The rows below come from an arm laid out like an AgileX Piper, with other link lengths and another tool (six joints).
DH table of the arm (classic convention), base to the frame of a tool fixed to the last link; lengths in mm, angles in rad. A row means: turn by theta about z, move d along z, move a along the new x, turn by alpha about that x. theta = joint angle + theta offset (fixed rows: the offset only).
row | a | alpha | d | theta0
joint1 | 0 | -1.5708 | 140.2 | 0
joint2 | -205.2 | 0 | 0 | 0.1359
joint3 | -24.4 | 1.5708 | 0 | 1.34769
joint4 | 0 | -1.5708 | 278.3 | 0
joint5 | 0 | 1.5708 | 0 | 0
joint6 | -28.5 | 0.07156 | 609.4 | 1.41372
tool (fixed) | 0 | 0 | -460.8 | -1.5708
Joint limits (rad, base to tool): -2.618..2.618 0..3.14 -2.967..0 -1.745..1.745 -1.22..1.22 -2.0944..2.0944
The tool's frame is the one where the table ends.
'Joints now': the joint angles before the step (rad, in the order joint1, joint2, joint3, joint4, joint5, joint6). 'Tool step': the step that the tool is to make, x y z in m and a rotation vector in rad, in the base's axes. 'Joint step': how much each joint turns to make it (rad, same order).
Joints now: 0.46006, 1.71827, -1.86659, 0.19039, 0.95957, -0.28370
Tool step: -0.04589, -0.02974, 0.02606, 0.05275, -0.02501, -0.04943
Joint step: -0.00609, -0.26450, 0.22175, -0.01121, -0.01233, 0.06098
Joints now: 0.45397, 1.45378, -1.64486, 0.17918, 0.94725, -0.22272
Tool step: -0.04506, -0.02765, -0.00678, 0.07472, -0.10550, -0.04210
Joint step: 0.00002, -0.32126, 0.38290, -0.00020, -0.19438, 0.01535
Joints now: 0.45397, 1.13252, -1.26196, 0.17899, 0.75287, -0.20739
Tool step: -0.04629, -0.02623, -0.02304, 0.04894, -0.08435, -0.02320
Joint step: 0.00001, -0.32254, 0.35357, 0.00120, -0.13055, 0.00131
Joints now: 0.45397, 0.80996, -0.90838, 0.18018, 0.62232, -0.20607
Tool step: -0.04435, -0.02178, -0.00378, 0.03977, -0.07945, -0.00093
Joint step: 0.00000, -0.29474, 0.20212, -0.00179, 0.00352, 0.00302
